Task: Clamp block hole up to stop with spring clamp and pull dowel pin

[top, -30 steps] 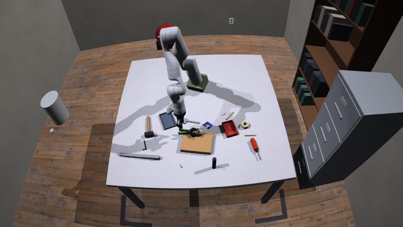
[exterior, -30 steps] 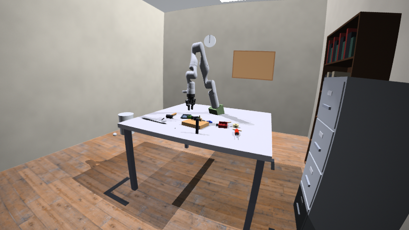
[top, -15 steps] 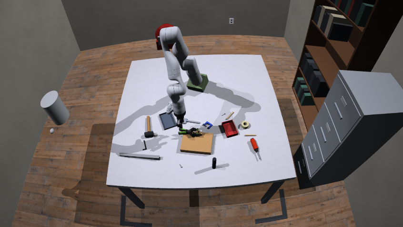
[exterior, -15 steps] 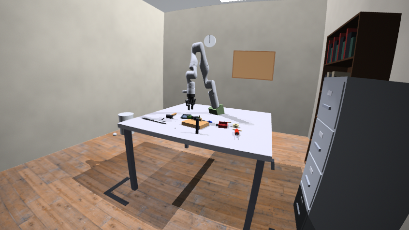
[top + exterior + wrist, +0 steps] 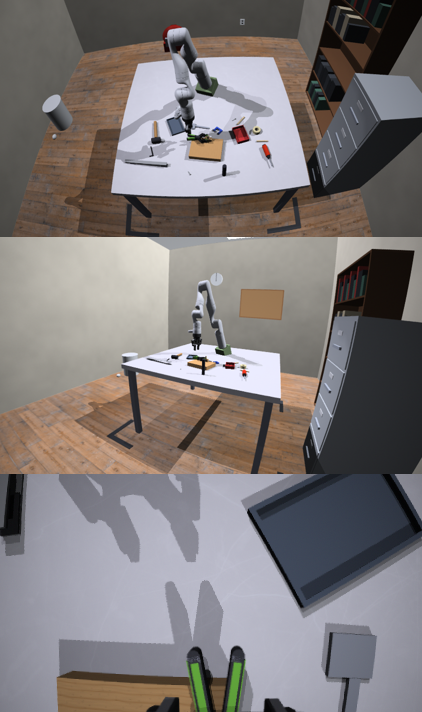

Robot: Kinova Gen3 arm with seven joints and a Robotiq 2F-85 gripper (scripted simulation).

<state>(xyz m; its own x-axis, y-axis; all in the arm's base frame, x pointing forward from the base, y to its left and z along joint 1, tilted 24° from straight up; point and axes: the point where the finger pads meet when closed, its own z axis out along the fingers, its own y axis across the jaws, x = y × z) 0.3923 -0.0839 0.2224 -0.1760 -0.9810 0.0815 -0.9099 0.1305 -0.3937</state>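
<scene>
Right now the round dowel pin is 11 cm to the left of my hand, 8 cm below it and 2 cm ahead of it. Also, from my hand: grey t-shaped tool (13 cm below, 11 cm behind, 4 cm to the left); then wooden bench board (11 cm below, 9 cm to the left, 8 cm ahead); then wooden block (11 cm to the left, 9 cm below, 2 cm ahead).
</scene>
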